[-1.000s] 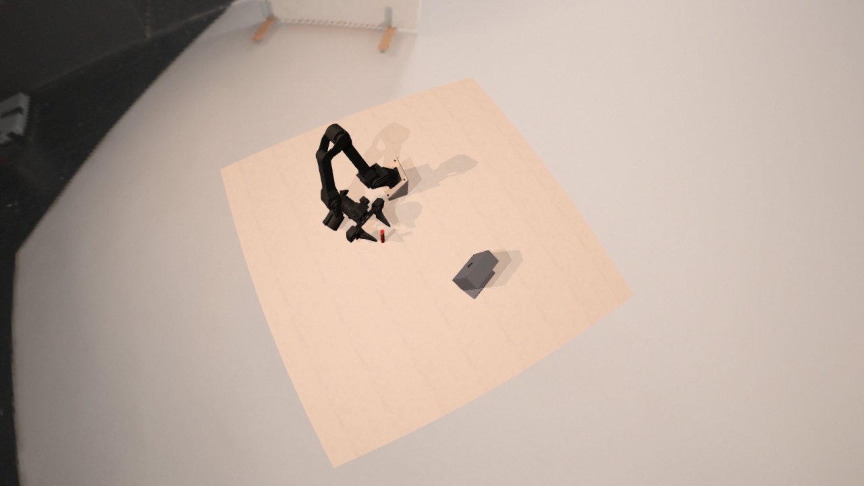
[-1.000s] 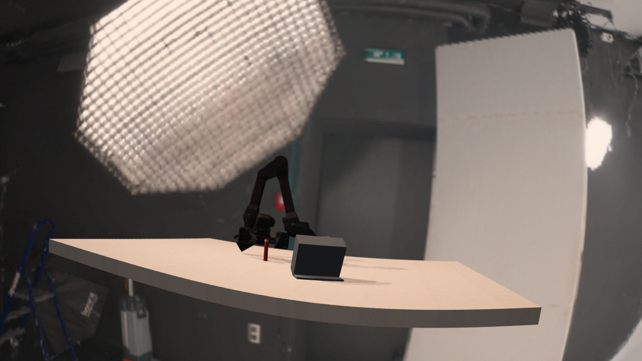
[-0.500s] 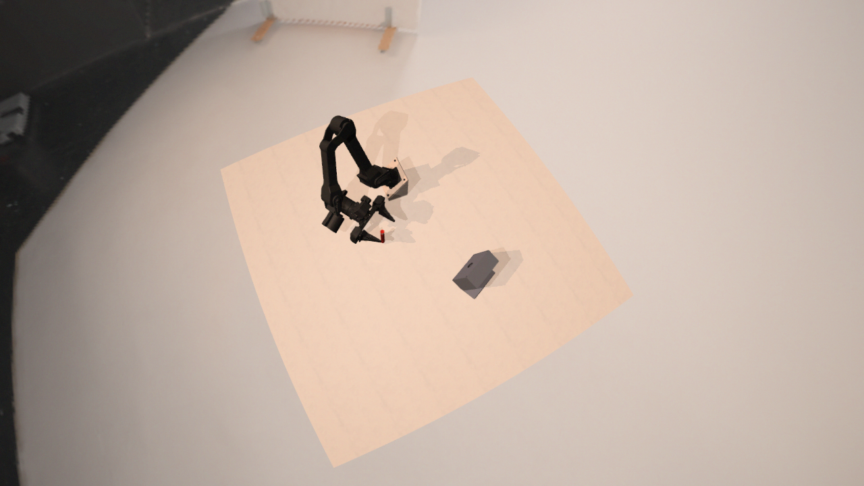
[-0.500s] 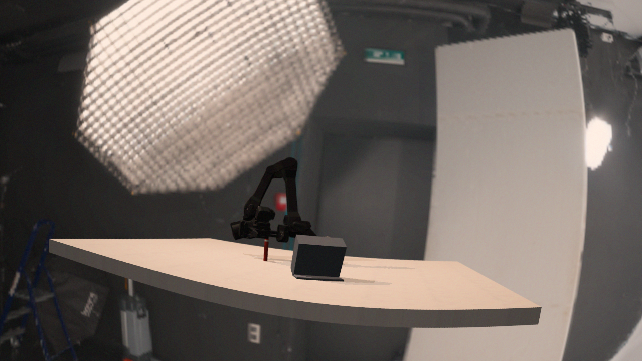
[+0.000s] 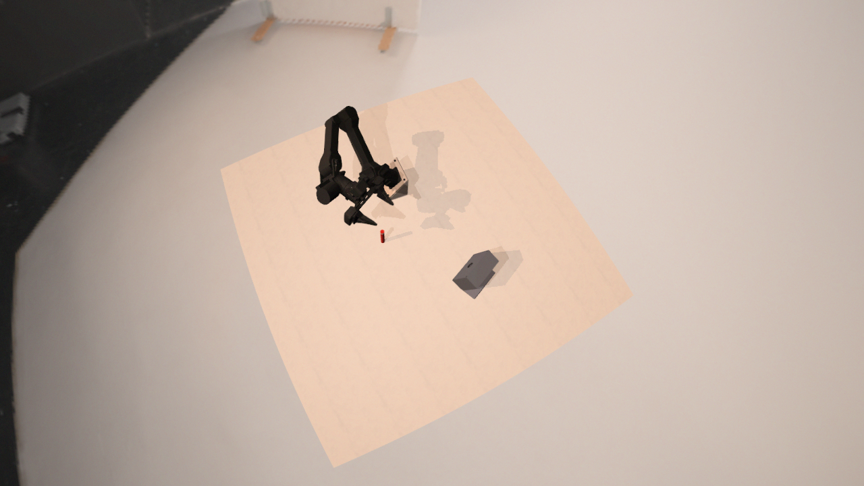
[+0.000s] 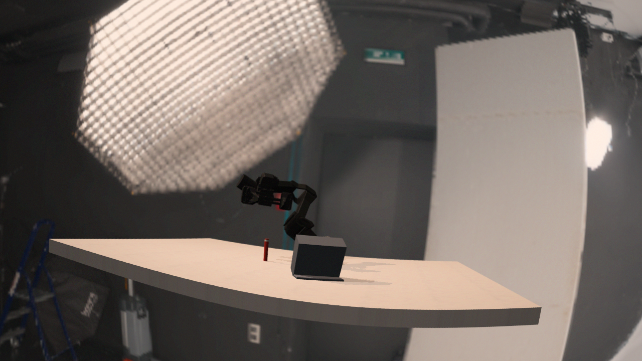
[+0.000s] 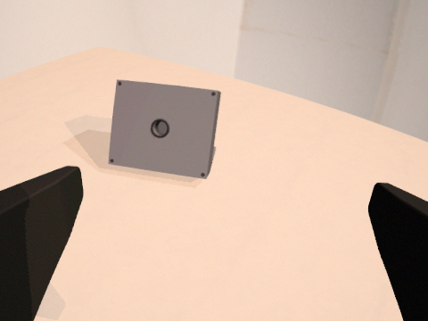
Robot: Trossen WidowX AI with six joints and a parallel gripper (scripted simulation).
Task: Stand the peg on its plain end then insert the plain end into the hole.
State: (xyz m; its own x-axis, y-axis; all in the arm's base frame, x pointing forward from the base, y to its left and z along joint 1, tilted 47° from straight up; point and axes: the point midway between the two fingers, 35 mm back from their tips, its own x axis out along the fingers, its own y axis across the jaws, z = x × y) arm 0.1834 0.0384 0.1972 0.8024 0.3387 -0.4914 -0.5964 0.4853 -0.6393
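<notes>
Right now my gripper tip is 15 cm above the red peg, 1 cm to the left of it and 1 cm past it. From my gripper tip the other things lie so: dark grey sloped panel 25 cm to the left, 22 cm ahead, 15 cm below.
</notes>
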